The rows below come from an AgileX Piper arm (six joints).
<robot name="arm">
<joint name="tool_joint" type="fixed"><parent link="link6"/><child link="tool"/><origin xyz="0 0 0" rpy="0 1.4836 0"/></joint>
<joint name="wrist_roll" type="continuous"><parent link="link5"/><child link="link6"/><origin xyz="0.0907 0 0.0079"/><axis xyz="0.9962 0 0.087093"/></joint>
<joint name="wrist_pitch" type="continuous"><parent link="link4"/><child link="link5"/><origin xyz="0 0 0"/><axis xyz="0 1 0"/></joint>
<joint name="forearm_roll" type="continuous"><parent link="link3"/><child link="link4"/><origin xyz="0.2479 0 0.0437"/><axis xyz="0.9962 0 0.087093"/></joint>
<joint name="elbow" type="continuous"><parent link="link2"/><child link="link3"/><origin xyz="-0.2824 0 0.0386"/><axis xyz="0 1 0"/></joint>
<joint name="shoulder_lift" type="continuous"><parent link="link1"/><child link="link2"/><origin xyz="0 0 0"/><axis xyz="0 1 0"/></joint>
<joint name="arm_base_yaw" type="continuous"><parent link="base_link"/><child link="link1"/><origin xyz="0 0 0.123"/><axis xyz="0 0 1"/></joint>
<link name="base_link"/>
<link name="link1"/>
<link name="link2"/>
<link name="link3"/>
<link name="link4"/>
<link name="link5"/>
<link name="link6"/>
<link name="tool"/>
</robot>
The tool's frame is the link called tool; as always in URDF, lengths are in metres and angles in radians. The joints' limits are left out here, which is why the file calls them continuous.
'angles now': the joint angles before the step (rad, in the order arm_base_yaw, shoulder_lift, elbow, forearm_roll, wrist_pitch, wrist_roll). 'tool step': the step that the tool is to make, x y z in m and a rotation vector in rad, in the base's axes. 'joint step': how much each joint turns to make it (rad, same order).
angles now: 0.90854 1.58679 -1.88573 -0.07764 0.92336 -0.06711
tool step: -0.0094 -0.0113 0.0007 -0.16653 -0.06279 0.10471
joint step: 0.00006 -0.02665 0.00010 0.01118 0.10806 -0.19739
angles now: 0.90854 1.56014 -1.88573 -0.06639 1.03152 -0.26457
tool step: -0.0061 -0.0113 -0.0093 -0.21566 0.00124 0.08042
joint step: -0.00019 -0.00833 0.00159 -0.01931 0.16771 -0.15578
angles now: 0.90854 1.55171 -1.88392 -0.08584 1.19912 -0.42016
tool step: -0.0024 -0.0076 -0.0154 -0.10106 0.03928 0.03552
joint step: -0.01139 -0.02107 0.06549 0.01042 0.05462 -0.06385
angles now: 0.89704 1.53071 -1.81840 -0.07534 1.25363 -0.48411
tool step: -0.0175 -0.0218 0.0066 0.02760 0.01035 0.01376
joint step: -0.01115 -0.09397 0.07371 0.03739 0.00452 -0.01454
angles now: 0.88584 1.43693 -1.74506 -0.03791 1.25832 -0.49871
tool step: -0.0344 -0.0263 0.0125 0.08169 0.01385 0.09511
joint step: -0.00007 -0.13767 0.08448 0.11573 -0.00015 -0.06438
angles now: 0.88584 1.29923 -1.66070 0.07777 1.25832 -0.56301
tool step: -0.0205 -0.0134 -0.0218 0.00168 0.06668 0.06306
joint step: 0.00021 -0.09996 0.16615 0.08665 -0.02071 -0.04112
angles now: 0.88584 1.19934 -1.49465 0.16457 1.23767 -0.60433
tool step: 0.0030 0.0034 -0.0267 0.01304 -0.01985 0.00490
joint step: 0.00006 -0.02994 0.14212 0.00718 -0.13180 -0.03182
